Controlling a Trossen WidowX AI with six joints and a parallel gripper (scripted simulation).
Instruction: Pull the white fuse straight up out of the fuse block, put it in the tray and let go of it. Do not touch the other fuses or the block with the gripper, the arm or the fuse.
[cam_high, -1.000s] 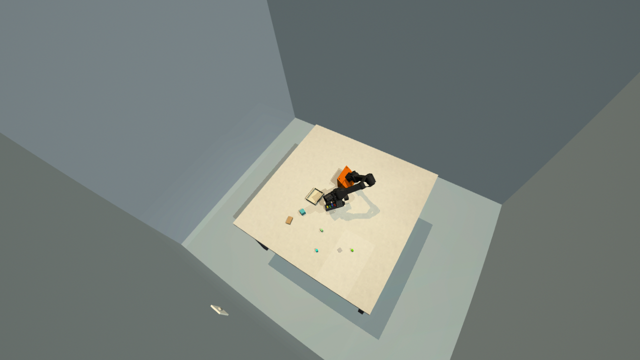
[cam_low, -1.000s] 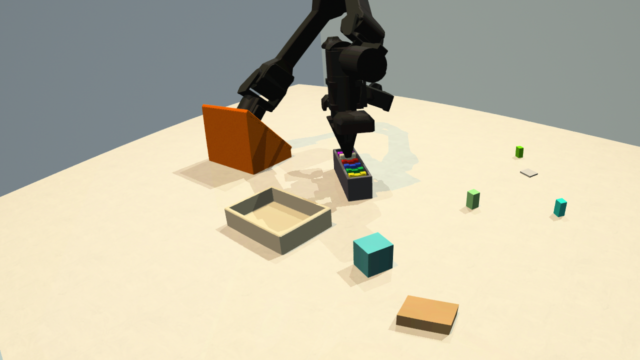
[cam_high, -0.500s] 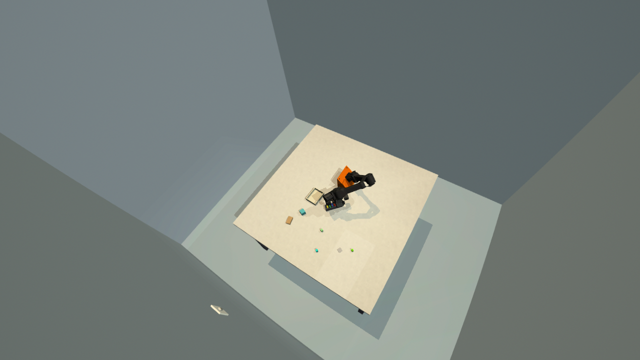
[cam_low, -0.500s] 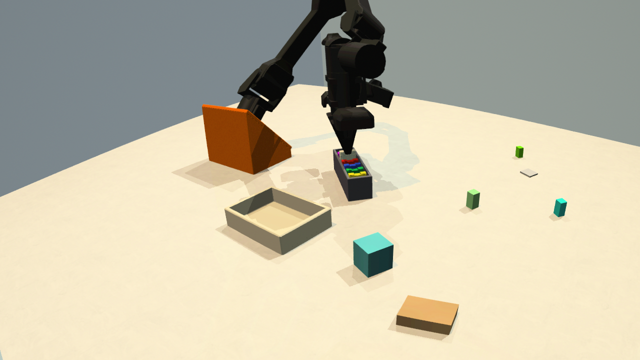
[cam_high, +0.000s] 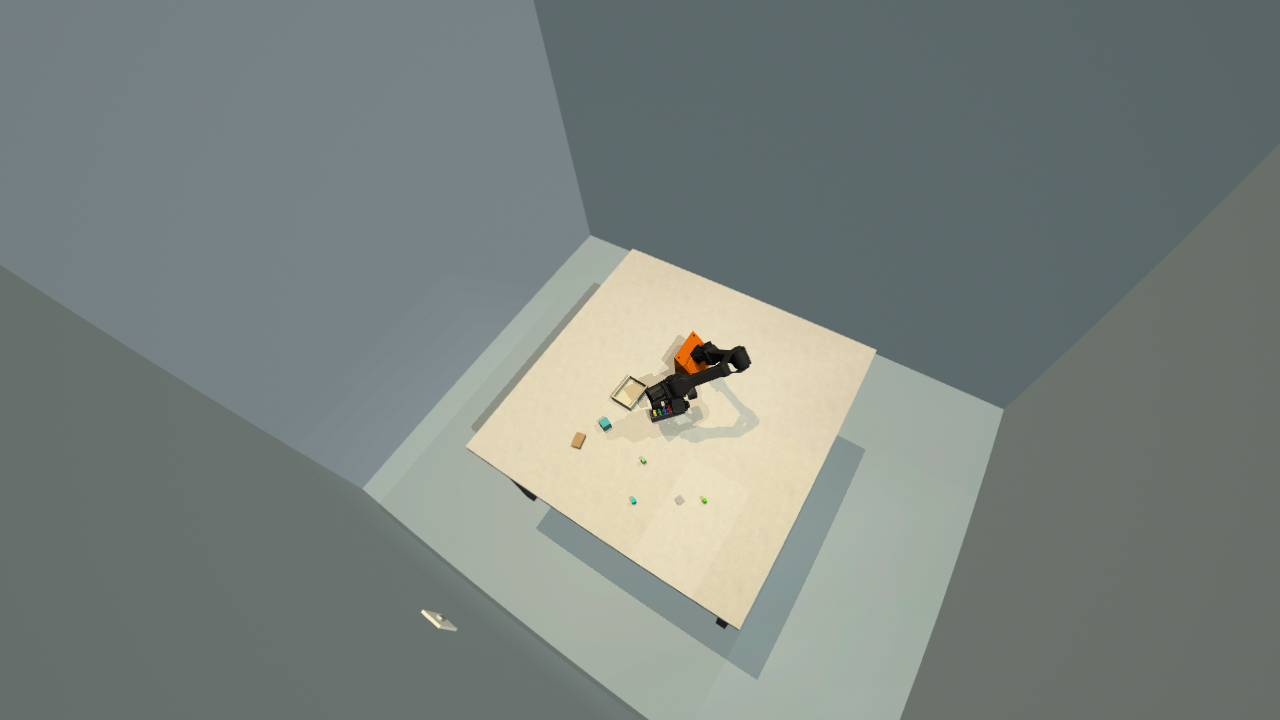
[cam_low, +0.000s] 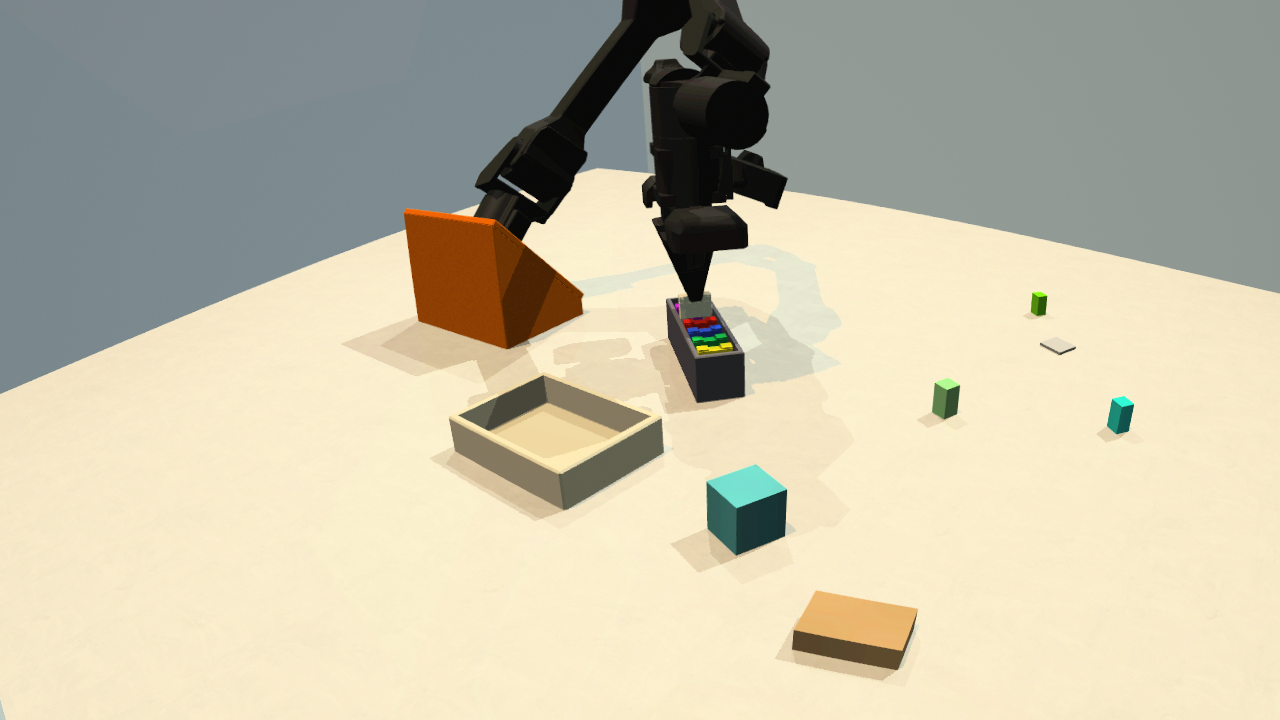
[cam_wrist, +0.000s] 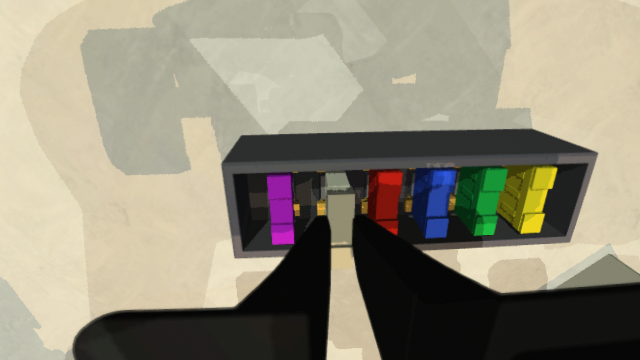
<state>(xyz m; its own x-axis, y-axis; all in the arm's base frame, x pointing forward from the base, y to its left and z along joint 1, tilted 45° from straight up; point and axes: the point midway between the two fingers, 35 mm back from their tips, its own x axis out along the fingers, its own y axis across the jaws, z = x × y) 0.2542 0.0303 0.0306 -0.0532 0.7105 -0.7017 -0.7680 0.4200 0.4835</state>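
Now: the red fuse 20 mm ahead of my gripper tip, 10 mm to the right of it and 30 mm below it. The rest, counted from my gripper tip: blue fuse 30 mm ahead, 30 mm to the right, 30 mm below; magenta fuse 20 mm behind, 10 mm to the left, 30 mm below; white fuse 10 mm below.
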